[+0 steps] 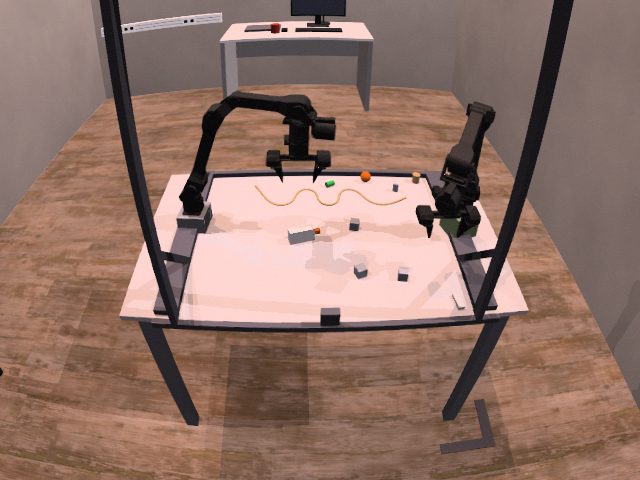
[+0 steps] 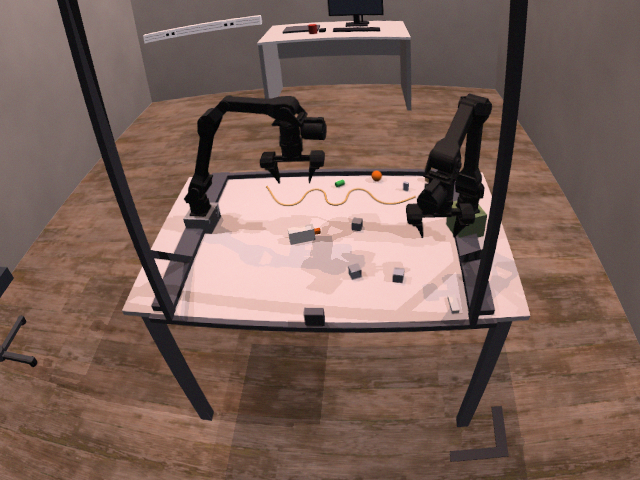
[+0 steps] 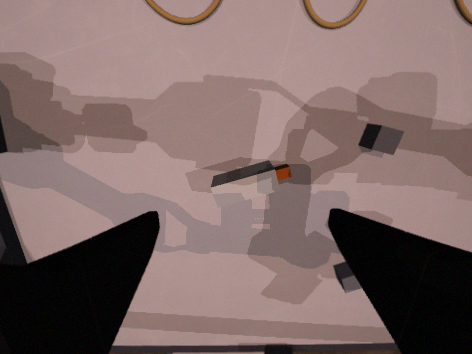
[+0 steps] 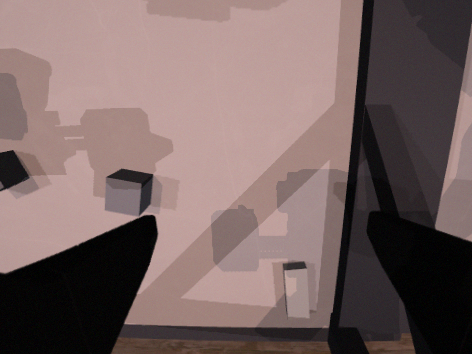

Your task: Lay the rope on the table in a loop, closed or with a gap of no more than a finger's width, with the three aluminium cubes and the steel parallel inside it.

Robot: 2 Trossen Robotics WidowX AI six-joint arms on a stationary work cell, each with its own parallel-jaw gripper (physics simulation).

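Seen in the pictures: left gripper, fingertip midpoint: (image 1: pixel 297 182) (image 2: pixel 294 183) (image 3: pixel 245 218); right gripper, fingertip midpoint: (image 1: pixel 443 237) (image 2: pixel 438 236) (image 4: pixel 261 223); left arm's base, link origin: (image 1: pixel 193 209) (image 2: pixel 200 210).
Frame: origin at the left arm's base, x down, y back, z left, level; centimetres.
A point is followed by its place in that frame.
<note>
The tan rope (image 1: pixel 280 204) @(z 12.5, x 5.4, y -28.0 cm) (image 2: pixel 289 204) @(z 12.7, x 5.4, y -28.6 cm) (image 3: pixel 187 21) @(z 12.5, x 5.4, y -28.5 cm) lies in an open wavy line across the table's back, its ends far apart. One aluminium cube (image 1: pixel 354 224) @(z 0.8, x 3.4, y -53.6 cm) (image 2: pixel 356 224) @(z 0.8, x 3.4, y -53.7 cm) (image 3: pixel 382 139) @(z 2.4, x 3.0, y -52.9 cm) lies mid-table; a second cube (image 1: pixel 360 271) @(z -21.1, x 3.2, y -55.5 cm) (image 2: pixel 354 271) @(z -21.0, x 3.1, y -55.8 cm) (image 3: pixel 347 277) @(z -18.5, x 3.1, y -54.5 cm) (image 4: pixel 12 170) @(z -19.1, x 4.7, y -57.2 cm) and a third (image 1: pixel 402 274) @(z -21.4, x 3.3, y -67.8 cm) (image 2: pixel 398 275) @(z -21.4, x 3.2, y -68.4 cm) (image 4: pixel 128 193) @(z -19.6, x 3.0, y -68.9 cm) lie nearer the front. The grey block that looks like the steel parallel (image 1: pixel 300 235) @(z -6.8, x 3.0, y -37.0 cm) (image 2: pixel 301 235) @(z -6.6, x 3.1, y -37.4 cm) (image 3: pixel 243 181) @(z -4.3, x 1.5, y -36.7 cm) lies left of them. My left gripper (image 1: pixel 298 181) @(z -1.2, x -12.9, y -35.7 cm) (image 2: pixel 294 181) @(z -1.2, x -12.9, y -35.7 cm) (image 3: pixel 245 218) @(z -1.2, x -12.9, y -35.7 cm) is open, high above the table. My right gripper (image 1: pixel 445 235) @(z -16.3, x -7.4, y -78.9 cm) (image 2: pixel 439 235) @(z -16.3, x -7.4, y -78.9 cm) (image 4: pixel 261 223) @(z -16.3, x -7.4, y -78.9 cm) is open above the right side.
An orange piece (image 1: pixel 317 230) @(z -3.7, x 3.1, y -42.0 cm) (image 2: pixel 317 230) @(z -3.7, x 3.1, y -41.9 cm) (image 3: pixel 283 172) @(z -3.1, x 3.1, y -41.7 cm) adjoins the parallel's right end. A whitish bar (image 1: pixel 458 301) @(z -30.1, x 4.8, y -84.5 cm) (image 2: pixel 453 304) @(z -30.1, x 4.8, y -84.7 cm) (image 4: pixel 297 292) @(z -29.0, x 4.8, y -84.7 cm) lies front right. Behind the rope are a green cylinder (image 1: pixel 329 183) @(z 25.6, x 4.2, y -44.3 cm) (image 2: pixel 339 183) @(z 25.6, x 4.3, y -44.5 cm), an orange ball (image 1: pixel 365 176) @(z 30.0, x 2.9, y -57.6 cm) (image 2: pixel 376 175) @(z 30.0, x 2.8, y -57.8 cm) and small cylinders. Frame posts stand at both sides.
</note>
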